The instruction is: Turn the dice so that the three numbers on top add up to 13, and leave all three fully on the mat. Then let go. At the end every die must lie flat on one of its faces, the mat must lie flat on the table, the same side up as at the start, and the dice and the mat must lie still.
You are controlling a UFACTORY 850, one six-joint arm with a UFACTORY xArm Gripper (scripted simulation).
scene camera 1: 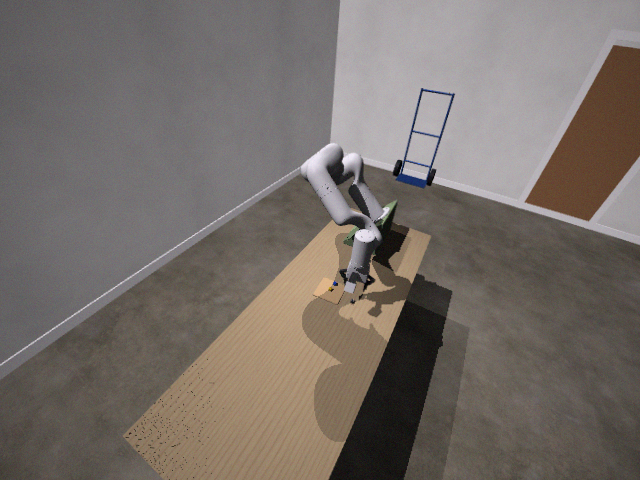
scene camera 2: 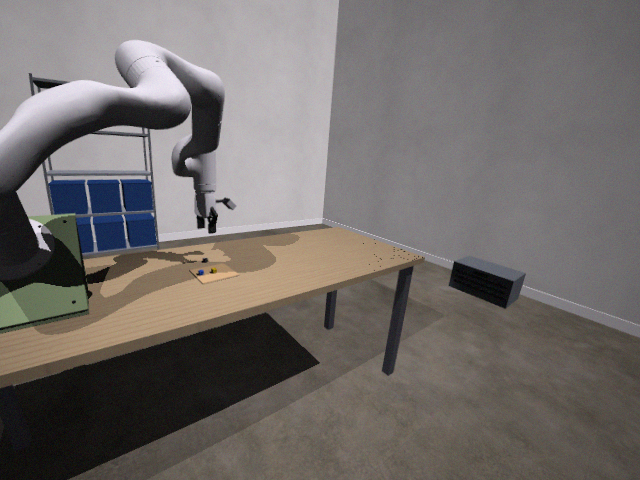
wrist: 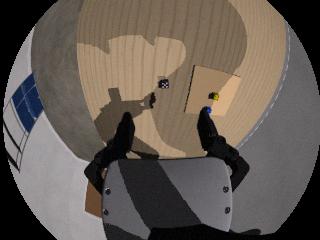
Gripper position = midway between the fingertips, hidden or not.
In view: my gripper (scene camera 2: 206, 230) and a tan mat (wrist: 205, 81).
My gripper is seen too in the wrist view (wrist: 165, 118).
